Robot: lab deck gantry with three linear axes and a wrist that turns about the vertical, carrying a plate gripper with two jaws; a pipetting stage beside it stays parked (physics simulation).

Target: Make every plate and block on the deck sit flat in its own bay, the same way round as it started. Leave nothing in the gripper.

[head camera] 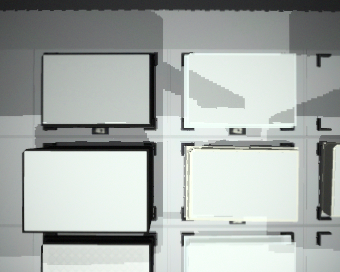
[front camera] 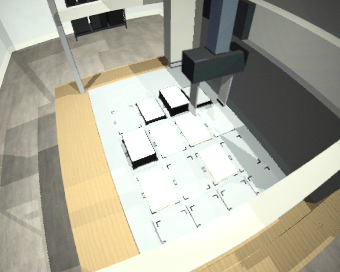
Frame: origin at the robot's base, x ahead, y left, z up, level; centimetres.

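Seen in the pictures: gripper, between the fingertips: (front camera: 207,107); robot's base, origin of its link: (front camera: 112,112).
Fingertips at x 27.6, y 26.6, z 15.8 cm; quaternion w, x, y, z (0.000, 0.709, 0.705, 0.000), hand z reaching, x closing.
Offsets run from my fingertips to a thing's top centre.
My gripper (front camera: 208,107) hangs over the back right bays in the front view, its two jaws wide apart and no plate held between them. In the head view, a black-rimmed plate @[dz -14.4, dx -21.2, dy +9.8 cm] (head camera: 97,89) (front camera: 201,96) lies in the top left bay, beside a clear plate @[dz -14.4, dx -4.8, dy +9.8 cm] (head camera: 240,90). Below them are a tall black block @[dz -11.6, dx -21.2, dy -0.9 cm] (head camera: 87,190) (front camera: 174,98) with a white top and a cream plate @[dz -14.1, dx -4.6, dy -0.9 cm] (head camera: 242,185) (front camera: 193,127). Another black-rimmed plate @[dz -14.4, dx -21.2, dy -11.6 cm] (head camera: 97,257) (front camera: 150,109) and clear plate @[dz -14.4, dx -4.8, dy -11.6 cm] (head camera: 240,256) (front camera: 167,136) are cut off at the bottom. Another tall block @[dz -11.6, dx -4.8, dy -22.2 cm] (front camera: 139,145) stands at the left in the front view.
Cream plates @[dz -14.4, dx +11.6, dy -22.3 cm] (front camera: 158,189) @[dz -14.1, dx +11.6, dy -0.4 cm] (front camera: 217,162) lie nearer the front camera. The right one is partly cut off in the head view (head camera: 336,180), where I cannot tell whether it is flat. Wood edging (front camera: 80,175) borders the deck; a dark wall rises at the right.
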